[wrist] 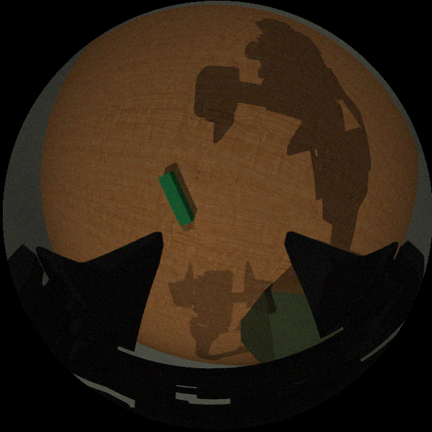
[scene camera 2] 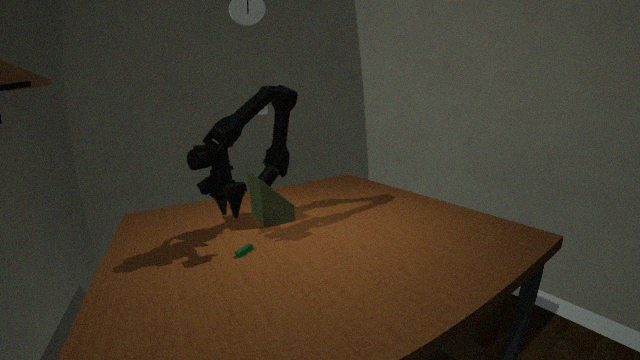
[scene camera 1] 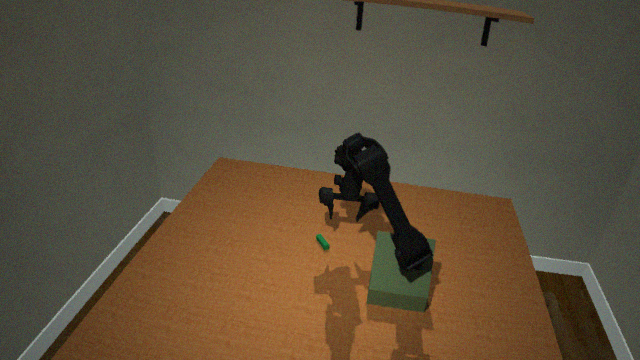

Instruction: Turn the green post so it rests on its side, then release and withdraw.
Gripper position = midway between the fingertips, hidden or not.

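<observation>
My gripper (scene camera 2: 230, 216). In the wrist view, gripper (wrist: 226, 239), green post (wrist: 169, 183). Gripper (scene camera 1: 343, 219) too.
</observation>
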